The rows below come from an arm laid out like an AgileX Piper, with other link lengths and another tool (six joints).
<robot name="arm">
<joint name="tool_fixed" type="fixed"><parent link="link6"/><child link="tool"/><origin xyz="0 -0.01 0.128" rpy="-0.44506 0 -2.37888"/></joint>
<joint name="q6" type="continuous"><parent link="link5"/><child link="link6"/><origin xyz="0 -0.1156 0" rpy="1.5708 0 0"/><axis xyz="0 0 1"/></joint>
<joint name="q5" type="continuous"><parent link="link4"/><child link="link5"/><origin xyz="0 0 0" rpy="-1.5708 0 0"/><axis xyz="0 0 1"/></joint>
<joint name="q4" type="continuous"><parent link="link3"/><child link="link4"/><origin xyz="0.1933 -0.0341 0" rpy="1.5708 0 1.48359"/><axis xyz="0 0 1"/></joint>
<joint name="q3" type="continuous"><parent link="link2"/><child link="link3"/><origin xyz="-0.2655 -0.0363 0" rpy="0 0 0"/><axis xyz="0 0 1"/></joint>
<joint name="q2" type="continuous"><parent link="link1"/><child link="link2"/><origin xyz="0 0 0" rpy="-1.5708 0 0"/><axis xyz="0 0 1"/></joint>
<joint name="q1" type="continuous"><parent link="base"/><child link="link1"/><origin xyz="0 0 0.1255" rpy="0 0 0"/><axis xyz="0 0 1"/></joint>
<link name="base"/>
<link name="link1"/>
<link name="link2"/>
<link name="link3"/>
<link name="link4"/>
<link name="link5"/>
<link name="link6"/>
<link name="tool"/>
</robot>
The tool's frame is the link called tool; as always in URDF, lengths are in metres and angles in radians. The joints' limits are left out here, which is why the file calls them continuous.
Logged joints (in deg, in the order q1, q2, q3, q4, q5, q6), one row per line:
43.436, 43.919, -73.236, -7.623, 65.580, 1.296
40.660, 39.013, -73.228, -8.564, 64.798, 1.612
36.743, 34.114, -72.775, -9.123, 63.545, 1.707
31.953, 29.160, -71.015, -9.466, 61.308, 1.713
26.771, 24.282, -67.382, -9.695, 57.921, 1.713
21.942, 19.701, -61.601, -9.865, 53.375, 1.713
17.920, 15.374, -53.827, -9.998, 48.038, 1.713
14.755, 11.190, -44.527, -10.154, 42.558, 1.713
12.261, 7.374, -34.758, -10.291, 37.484, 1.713
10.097, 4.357, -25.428, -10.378, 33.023, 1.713
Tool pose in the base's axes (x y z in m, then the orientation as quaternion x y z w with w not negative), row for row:
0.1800, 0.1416, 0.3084, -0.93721, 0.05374, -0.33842, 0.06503
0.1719, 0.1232, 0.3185, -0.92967, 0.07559, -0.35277, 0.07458
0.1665, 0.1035, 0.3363, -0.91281, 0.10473, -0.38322, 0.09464
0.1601, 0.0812, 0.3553, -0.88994, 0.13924, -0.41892, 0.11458
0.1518, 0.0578, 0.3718, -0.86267, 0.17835, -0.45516, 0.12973
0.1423, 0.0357, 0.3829, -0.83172, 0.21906, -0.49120, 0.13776
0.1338, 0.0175, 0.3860, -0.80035, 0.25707, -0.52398, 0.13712
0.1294, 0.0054, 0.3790, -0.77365, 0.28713, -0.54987, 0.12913
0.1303, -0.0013, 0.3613, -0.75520, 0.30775, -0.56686, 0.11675
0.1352, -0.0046, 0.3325, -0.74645, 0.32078, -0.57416, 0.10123
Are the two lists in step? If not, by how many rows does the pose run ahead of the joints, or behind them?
The pose runs 2 rows behind the joints: the pose in row i belongs to the joints in row i - 2.
